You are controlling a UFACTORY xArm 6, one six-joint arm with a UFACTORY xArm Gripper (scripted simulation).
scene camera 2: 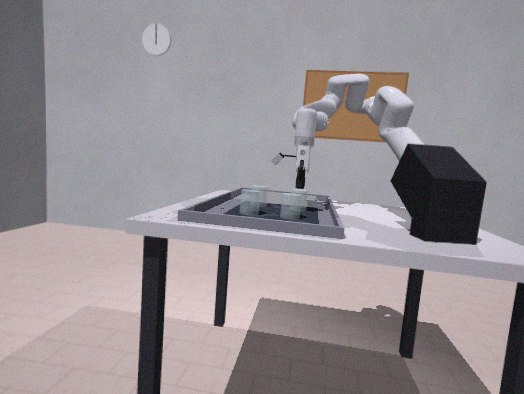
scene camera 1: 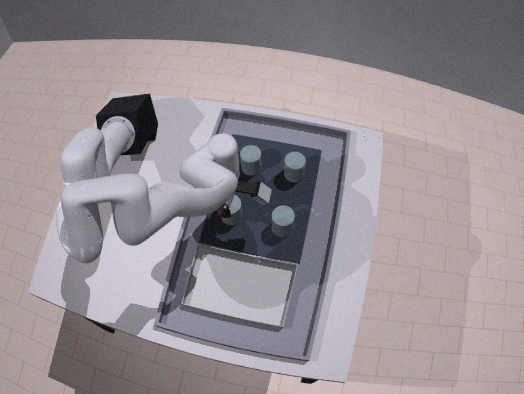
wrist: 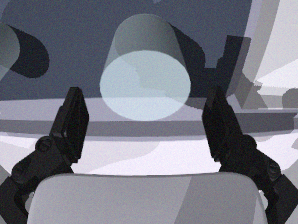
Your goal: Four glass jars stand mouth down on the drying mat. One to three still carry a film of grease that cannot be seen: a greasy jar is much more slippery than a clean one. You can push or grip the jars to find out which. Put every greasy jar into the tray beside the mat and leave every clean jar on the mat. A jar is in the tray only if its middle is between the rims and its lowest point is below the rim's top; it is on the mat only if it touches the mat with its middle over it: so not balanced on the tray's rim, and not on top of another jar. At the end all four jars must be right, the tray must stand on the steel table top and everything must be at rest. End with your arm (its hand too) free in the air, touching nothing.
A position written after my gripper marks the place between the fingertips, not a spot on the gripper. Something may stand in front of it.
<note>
In view: my gripper (wrist: 145, 101), a jar (wrist: 145, 78), a pale tray (scene camera 1: 257, 289) and a dark drying mat (scene camera 1: 253, 234).
The dark drying mat is seen too in scene camera 2 (scene camera 2: 272, 211) and in the wrist view (wrist: 57, 52).
</note>
